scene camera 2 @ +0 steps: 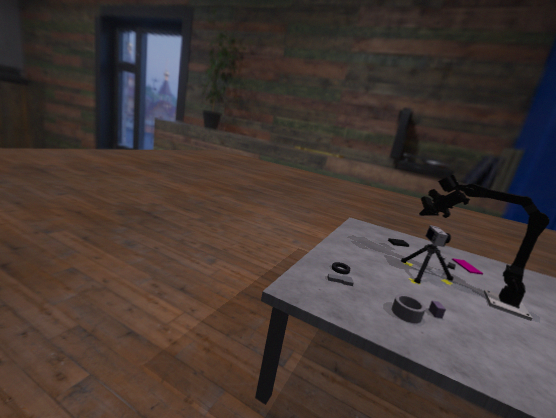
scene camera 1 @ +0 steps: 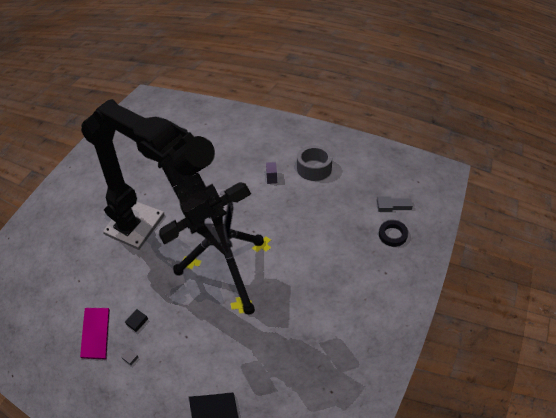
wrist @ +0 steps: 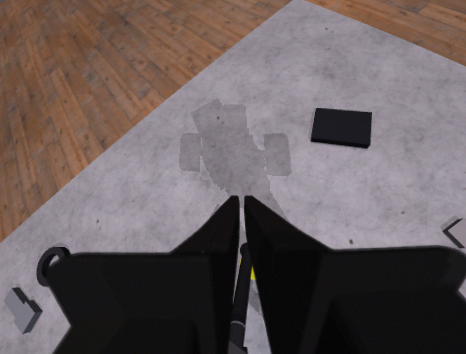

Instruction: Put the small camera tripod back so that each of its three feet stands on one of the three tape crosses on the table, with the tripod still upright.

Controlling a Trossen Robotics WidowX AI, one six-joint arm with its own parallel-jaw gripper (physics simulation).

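Places are measured from the arm's base along level axes (x ahead, y left, z up), in millimetres.
Where they show: gripper, fingertip midpoint: (scene camera 2: 420,214) (scene camera 1: 226,253) (wrist: 241,203); arm's base, link origin: (scene camera 2: 508,302) (scene camera 1: 126,224).
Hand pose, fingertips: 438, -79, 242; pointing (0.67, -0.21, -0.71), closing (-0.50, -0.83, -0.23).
Each offset is from my fingertips to the top centre of the thing, as dx, dy, dz. "spot": to the spot under its first point.
The tripod {-135, +93, -20} (scene camera 1: 237,280) (scene camera 2: 425,265) (wrist: 242,295) stands upright with a grey camera (scene camera 2: 438,236) on its head. In scene camera 1, its front foot is at the right edge of one yellow cross {spot: -30, +43, -254} (scene camera 1: 238,304) (wrist: 253,272). The right foot is at the upper-left part of another cross {spot: -83, +224, -251} (scene camera 1: 263,245). The left foot lies off the lower-left side of the third cross {-205, +88, -254} (scene camera 1: 194,263). My gripper (scene camera 1: 219,224) (scene camera 2: 425,212) (wrist: 241,203) is shut and empty, above the tripod. In scene camera 1 it hides the tripod's head.
A magenta slab {-277, -244, -247} (scene camera 1: 95,333) (scene camera 2: 467,266), a black block {-207, -144, -240} (scene camera 1: 136,320) and a dark flat box {+87, -230, -240} (scene camera 1: 213,406) (wrist: 342,128) lie around the tripod. A grey ring {-110, +539, -207} (scene camera 1: 314,171), a purple block {-194, +445, -215} (scene camera 1: 271,173), a black ring {+194, +424, -240} (scene camera 1: 393,242) and a grey bar {+156, +525, -240} (scene camera 1: 395,204) lie on the other side.
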